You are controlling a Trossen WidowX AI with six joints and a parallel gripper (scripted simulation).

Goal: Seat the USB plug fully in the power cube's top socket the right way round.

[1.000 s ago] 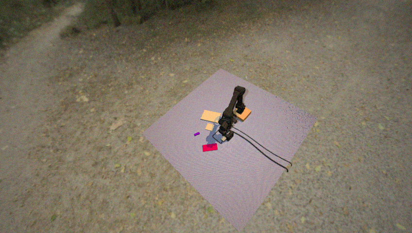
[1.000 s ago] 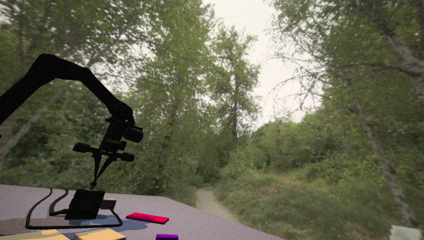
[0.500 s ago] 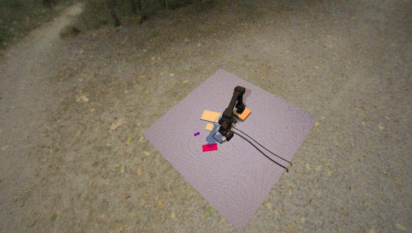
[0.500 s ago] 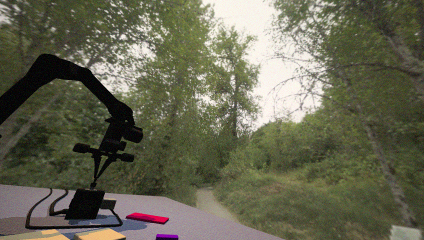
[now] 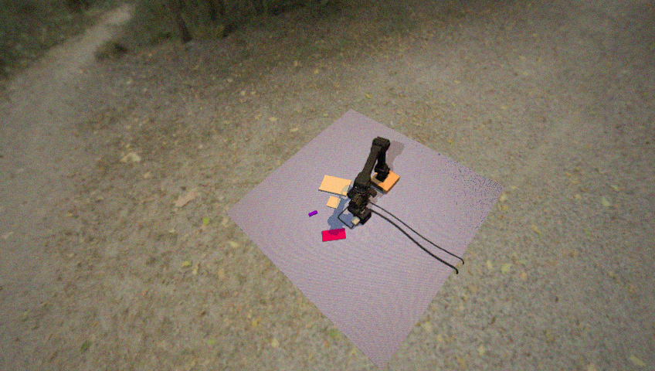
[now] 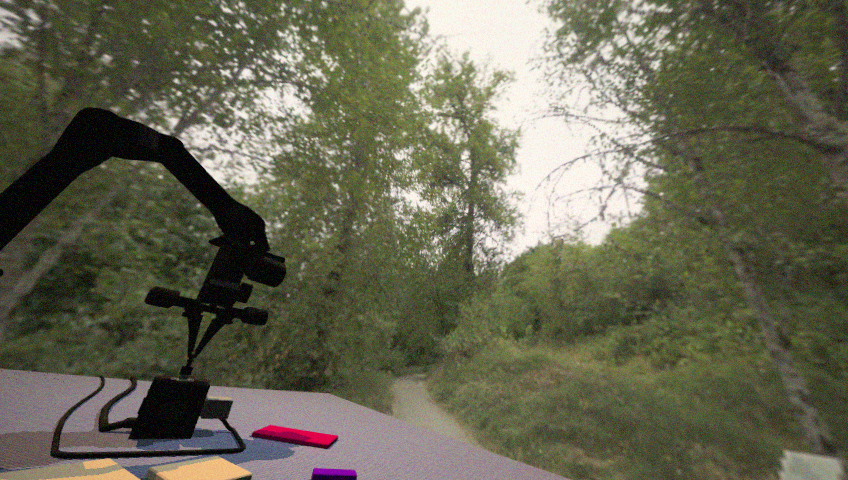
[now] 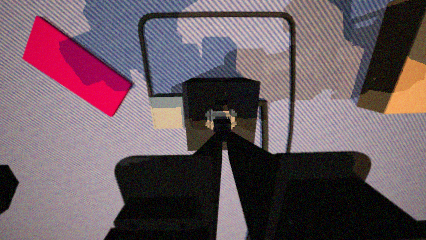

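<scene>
The USB plug is 2 cm below my gripper tip. Also, from my gripper tip: purple piece: 16 cm ahead, 27 cm to the right, 11 cm below; then magenta flat block: 19 cm ahead, 7 cm to the right, 11 cm below.
</scene>
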